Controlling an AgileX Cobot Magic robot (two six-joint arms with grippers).
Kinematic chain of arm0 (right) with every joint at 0, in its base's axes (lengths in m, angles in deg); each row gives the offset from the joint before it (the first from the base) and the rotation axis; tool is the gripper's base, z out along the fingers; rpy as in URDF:
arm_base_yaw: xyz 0 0 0.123 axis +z
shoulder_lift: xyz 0 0 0 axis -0.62 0.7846 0
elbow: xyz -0.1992 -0.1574 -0.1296 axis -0.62 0.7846 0
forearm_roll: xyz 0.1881 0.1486 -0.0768 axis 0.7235 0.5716 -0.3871
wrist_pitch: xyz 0 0 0 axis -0.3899 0.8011 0.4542
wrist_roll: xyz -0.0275 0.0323 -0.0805 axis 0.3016 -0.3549 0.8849
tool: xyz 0 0 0 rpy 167.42 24.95 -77.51
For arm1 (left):
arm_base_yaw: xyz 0 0 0.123 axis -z
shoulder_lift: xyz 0 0 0 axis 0.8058 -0.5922 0
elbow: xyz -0.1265 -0.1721 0.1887 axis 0.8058 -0.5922 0
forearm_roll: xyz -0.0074 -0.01 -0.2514 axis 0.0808 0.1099 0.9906
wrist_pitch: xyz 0 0 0 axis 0.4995 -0.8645 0.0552
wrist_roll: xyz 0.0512 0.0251 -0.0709 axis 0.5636 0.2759 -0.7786
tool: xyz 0 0 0 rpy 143.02 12.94 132.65
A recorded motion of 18 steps. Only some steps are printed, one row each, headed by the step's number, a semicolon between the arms.
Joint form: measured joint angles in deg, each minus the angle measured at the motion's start. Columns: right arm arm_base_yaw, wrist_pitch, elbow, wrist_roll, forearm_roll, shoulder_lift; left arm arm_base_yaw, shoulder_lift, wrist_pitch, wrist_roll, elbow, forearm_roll.
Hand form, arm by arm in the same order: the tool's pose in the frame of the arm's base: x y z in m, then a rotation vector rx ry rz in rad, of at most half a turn. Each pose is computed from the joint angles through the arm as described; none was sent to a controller.
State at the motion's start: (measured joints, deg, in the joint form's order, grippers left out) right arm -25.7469 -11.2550 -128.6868 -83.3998 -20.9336 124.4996; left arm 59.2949 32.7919 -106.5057 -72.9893 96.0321 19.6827
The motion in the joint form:
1: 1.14 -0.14 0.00 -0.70 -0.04 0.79; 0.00 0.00 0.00 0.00 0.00 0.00
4: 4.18 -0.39 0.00 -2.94 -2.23 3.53; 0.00 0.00 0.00 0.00 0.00 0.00
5: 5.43 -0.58 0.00 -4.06 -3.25 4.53; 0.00 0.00 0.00 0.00 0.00 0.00
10: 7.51 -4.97 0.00 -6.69 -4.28 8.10; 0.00 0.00 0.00 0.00 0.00 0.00
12: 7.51 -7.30 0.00 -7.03 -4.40 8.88; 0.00 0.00 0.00 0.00 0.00 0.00
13: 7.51 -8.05 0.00 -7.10 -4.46 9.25; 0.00 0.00 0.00 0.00 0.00 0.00
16: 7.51 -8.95 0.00 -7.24 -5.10 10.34; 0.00 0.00 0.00 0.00 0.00 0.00
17: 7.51 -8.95 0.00 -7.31 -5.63 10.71; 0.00 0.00 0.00 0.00 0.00 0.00
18: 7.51 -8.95 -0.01 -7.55 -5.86 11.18; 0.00 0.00 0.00 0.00 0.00 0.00
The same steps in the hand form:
1: 0.2911 0.0830 0.2542 -0.0960 2.9627 0.2488; 0.0014 0.0058 0.2691 0.1217 2.0816 0.0409
4: 0.2931 0.0973 0.2393 -0.1392 3.0072 0.1961; 0.0014 0.0058 0.2691 0.1217 2.0816 0.0409
5: 0.2935 0.1030 0.2338 -0.1540 3.0204 0.1715; 0.0014 0.0058 0.2691 0.1217 2.0816 0.0409
10: 0.3025 0.1165 0.2148 -0.1443 3.0074 0.1568; 0.0014 0.0058 0.2691 0.1217 2.0816 0.0409
12: 0.3071 0.1179 0.2110 -0.1332 2.9811 0.1634; 0.0014 0.0058 0.2691 0.1217 2.0816 0.0409
13: 0.3088 0.1183 0.2091 -0.1310 2.9745 0.1642; 0.0014 0.0058 0.2691 0.1217 2.0816 0.0409
16: 0.3119 0.1186 0.2030 -0.1353 2.9756 0.1489; 0.0014 0.0058 0.2691 0.1217 2.0816 0.0409
17: 0.3126 0.1181 0.2008 -0.1412 2.9800 0.1354; 0.0014 0.0058 0.2691 0.1217 2.0816 0.0409
18: 0.3133 0.1181 0.1981 -0.1385 2.9873 0.1278; 0.0014 0.0058 0.2691 0.1217 2.0816 0.0409

